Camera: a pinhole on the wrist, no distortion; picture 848 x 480 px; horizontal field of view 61.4 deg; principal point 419.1 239.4 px. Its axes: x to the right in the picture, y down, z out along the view. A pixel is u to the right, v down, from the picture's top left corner.
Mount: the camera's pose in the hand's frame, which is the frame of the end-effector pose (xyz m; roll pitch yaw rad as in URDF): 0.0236 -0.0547 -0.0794 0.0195 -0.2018 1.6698
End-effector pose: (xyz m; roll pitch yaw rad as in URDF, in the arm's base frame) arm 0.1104 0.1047 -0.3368 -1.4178 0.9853 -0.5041
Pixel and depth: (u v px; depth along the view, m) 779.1 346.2 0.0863
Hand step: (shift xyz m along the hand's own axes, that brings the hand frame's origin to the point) 0.0099 -0.0307 0.0141
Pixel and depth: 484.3 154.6 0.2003
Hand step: 0.0533 -0.0740 0.1200
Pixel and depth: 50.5 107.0 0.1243
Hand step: 0.0576 -0.1394 0.0291
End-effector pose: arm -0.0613 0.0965 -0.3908 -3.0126 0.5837 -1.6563
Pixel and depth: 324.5 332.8 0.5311
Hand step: -0.0178 -0.2353 0.4280
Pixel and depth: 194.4 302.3 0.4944
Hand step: 0.0147 -0.3085 0.3745
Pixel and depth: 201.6 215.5 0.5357
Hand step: 0.0782 -0.3177 0.4123
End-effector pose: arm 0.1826 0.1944 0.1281 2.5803 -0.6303 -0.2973
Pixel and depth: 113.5 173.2 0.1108
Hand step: 0.0428 -0.1218 0.0194
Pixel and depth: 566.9 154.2 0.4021
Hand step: 0.0790 -0.0480 0.3302
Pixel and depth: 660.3 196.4 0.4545
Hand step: 0.0538 0.0080 0.3960
